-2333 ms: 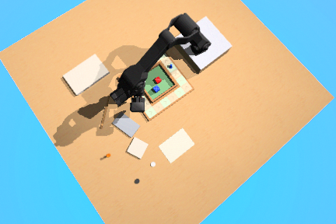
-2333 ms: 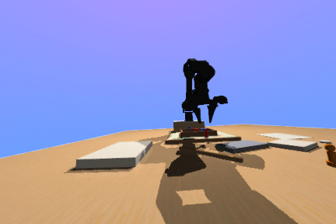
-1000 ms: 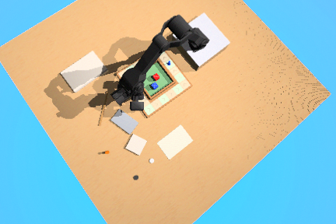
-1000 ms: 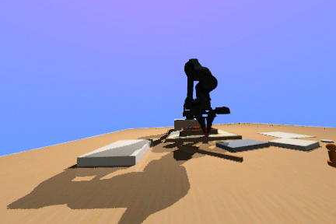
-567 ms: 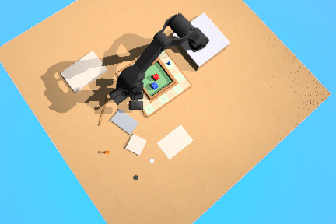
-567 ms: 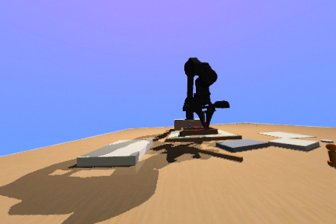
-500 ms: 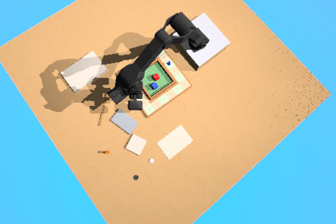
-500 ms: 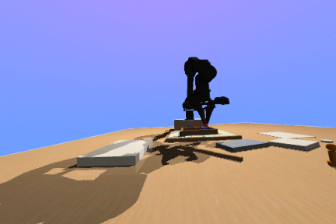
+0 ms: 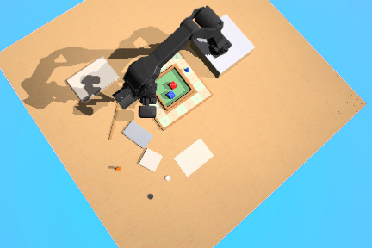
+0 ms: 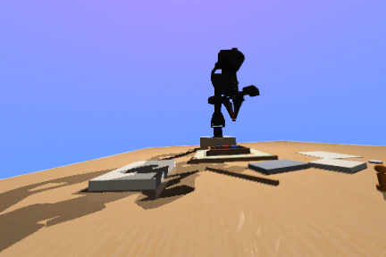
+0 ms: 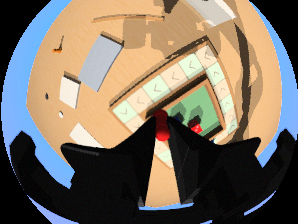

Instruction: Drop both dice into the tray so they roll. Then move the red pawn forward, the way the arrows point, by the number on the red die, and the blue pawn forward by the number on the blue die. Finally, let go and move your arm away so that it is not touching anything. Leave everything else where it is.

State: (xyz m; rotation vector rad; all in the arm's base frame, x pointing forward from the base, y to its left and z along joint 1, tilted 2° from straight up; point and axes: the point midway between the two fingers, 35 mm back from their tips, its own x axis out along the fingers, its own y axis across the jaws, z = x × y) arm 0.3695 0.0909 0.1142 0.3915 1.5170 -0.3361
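Now: the blue pawn 210 mm behind my gripper tip, 120 mm below it and 80 mm to the right of it. Round my gripper tip: green tray 140 mm below, 110 mm behind, 40 mm to the right; then red pawn 10 mm above; then grey slab 140 mm below, 120 mm ahead, 90 mm to the left.
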